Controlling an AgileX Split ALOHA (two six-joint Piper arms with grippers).
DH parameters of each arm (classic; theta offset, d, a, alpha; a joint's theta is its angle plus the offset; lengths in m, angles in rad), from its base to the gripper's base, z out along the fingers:
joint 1: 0 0.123 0 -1.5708
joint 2: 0.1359 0 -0.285 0
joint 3: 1.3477 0 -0.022 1.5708
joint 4: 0 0.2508 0 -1.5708
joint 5: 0 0 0.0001 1.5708
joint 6: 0 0.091 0 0
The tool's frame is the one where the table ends.
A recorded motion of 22 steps. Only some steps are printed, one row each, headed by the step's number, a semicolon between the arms.
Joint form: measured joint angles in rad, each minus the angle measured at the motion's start. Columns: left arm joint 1, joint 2, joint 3, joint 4, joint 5, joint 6; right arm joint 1, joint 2, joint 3, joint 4, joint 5, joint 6.
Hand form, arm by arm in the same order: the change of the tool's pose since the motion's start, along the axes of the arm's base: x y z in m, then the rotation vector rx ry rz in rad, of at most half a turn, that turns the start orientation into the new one. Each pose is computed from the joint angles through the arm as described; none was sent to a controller.
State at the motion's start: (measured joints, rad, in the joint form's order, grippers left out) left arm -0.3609 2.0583 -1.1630 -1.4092 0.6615 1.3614; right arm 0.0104 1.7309 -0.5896 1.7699 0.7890 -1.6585
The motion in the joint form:
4: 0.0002 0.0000 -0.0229 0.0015 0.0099 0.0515; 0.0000 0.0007 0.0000 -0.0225 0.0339 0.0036
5: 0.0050 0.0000 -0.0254 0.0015 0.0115 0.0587; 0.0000 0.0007 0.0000 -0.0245 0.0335 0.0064
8: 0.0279 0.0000 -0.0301 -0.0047 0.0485 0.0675; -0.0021 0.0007 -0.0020 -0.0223 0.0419 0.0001
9: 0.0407 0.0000 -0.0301 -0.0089 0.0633 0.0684; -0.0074 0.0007 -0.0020 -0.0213 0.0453 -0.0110
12: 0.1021 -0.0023 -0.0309 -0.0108 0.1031 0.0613; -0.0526 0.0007 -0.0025 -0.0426 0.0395 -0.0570
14: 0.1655 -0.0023 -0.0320 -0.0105 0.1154 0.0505; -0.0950 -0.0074 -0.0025 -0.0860 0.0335 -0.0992
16: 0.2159 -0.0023 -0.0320 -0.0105 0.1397 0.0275; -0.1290 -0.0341 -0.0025 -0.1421 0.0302 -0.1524
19: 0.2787 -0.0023 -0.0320 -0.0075 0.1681 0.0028; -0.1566 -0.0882 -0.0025 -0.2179 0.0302 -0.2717
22: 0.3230 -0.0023 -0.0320 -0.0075 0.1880 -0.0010; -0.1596 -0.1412 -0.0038 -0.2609 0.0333 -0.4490
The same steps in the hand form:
4: 0.0040 -0.0022 0.0056 -0.0011 -0.0559 -0.0402; -0.0020 0.0024 0.0012 0.0195 -0.0029 0.0341
5: 0.0054 -0.0007 0.0063 -0.0011 -0.0630 -0.0411; -0.0021 0.0023 0.0011 0.0195 -0.0008 0.0341
8: 0.0083 0.0053 0.0089 -0.0272 -0.0589 -0.0443; -0.0016 0.0023 0.0021 0.0249 -0.0088 0.0376
9: 0.0098 0.0091 0.0095 -0.0388 -0.0535 -0.0391; -0.0012 0.0011 0.0024 0.0232 -0.0175 0.0390
12: 0.0180 0.0296 0.0122 -0.0667 -0.0382 0.0008; 0.0006 -0.0111 0.0014 -0.0139 -0.0492 0.0342
14: 0.0270 0.0528 0.0129 -0.0763 -0.0293 0.0620; 0.0002 -0.0224 0.0017 -0.0611 -0.0836 0.0501
16: 0.0320 0.0708 0.0138 -0.0978 -0.0064 0.1096; -0.0021 -0.0310 0.0066 -0.1203 -0.1428 0.0926
19: 0.0371 0.0937 0.0148 -0.1213 0.0174 0.1653; -0.0069 -0.0374 0.0178 -0.2244 -0.2725 0.1955
22: 0.0399 0.1099 0.0156 -0.1359 0.0234 0.1979; -0.0110 -0.0375 0.0299 -0.3392 -0.4445 0.3264

